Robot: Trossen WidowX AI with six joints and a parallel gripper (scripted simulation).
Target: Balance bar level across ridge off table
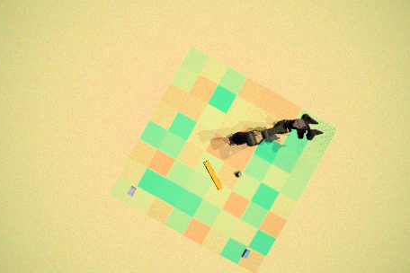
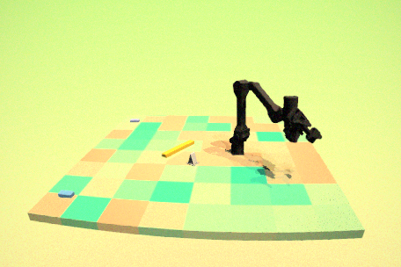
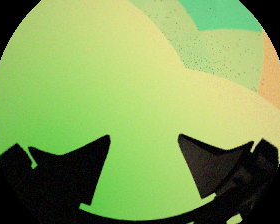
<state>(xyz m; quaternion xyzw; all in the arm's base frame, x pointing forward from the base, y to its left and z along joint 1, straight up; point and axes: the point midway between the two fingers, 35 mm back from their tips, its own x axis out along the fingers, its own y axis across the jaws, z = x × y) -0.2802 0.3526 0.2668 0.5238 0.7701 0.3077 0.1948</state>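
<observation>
My gripper tip is now 62 cm short of the yellow bar, 41 cm to the left of it and 26 cm above it.
</observation>
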